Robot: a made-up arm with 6 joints. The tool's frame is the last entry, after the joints.
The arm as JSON. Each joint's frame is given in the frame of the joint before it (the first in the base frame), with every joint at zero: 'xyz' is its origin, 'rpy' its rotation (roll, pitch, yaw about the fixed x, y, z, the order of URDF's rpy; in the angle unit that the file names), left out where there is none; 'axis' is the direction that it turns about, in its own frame. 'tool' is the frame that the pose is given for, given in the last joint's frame.
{
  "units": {
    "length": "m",
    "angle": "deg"
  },
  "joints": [
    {
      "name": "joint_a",
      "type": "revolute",
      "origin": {
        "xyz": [
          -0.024,
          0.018,
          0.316
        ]
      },
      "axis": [
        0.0,
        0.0,
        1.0
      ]
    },
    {
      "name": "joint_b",
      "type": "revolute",
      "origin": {
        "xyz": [
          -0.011,
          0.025,
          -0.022
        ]
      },
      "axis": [
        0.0,
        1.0,
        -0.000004
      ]
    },
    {
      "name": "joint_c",
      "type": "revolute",
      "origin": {
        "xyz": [
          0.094,
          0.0,
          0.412
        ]
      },
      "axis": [
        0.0,
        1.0,
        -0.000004
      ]
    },
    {
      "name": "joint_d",
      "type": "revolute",
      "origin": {
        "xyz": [
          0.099,
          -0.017,
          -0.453
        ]
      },
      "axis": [
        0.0,
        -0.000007,
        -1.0
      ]
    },
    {
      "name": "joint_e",
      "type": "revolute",
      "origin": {
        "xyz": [
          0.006,
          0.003,
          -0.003
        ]
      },
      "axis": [
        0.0,
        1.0,
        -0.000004
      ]
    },
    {
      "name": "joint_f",
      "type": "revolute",
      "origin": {
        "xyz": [
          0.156,
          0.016,
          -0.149
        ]
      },
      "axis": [
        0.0,
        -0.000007,
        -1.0
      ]
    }
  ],
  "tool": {
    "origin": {
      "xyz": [
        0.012,
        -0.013,
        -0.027
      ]
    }
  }
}
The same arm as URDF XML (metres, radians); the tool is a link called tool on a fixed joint. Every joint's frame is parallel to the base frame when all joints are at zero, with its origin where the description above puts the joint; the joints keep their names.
<robot name="arm">
  <joint name="joint_a" type="continuous">
    <parent link="base"/>
    <child link="link1"/>
    <origin xyz="-0.0240 0.0180 0.3160"/>
    <axis xyz="0 0 1"/>
  </joint>
  <joint name="joint_b" type="continuous">
    <parent link="link1"/>
    <child link="link2"/>
    <origin xyz="-0.0110 0.0250 -0.0220"/>
    <axis xyz="0 1 0"/>
  </joint>
  <joint name="joint_c" type="continuous">
    <parent link="link2"/>
    <child link="link3"/>
    <origin xyz="0.0940 0.0000 0.4120"/>
    <axis xyz="0 1 0"/>
  </joint>
  <joint name="joint_d" type="continuous">
    <parent link="link3"/>
    <child link="link4"/>
    <origin xyz="0.0990 -0.0170 -0.4530"/>
    <axis xyz="0 0 -1"/>
  </joint>
  <joint name="joint_e" type="continuous">
    <parent link="link4"/>
    <child link="link5"/>
    <origin xyz="0.0060 0.0030 -0.0030"/>
    <axis xyz="0 1 0"/>
  </joint>
  <joint name="joint_f" type="continuous">
    <parent link="link5"/>
    <child link="link6"/>
    <origin xyz="0.1560 0.0160 -0.1490"/>
    <axis xyz="0 0 -1"/>
  </joint>
  <joint name="tool_fixed" type="fixed">
    <parent link="link6"/>
    <child link="tool"/>
    <origin xyz="0.0120 -0.0130 -0.0270"/>
  </joint>
  <link name="base"/>
  <link name="link1"/>
  <link name="link2"/>
  <link name="link3"/>
  <link name="link4"/>
  <link name="link5"/>
  <link name="link6"/>
  <link name="tool"/>
</robot>

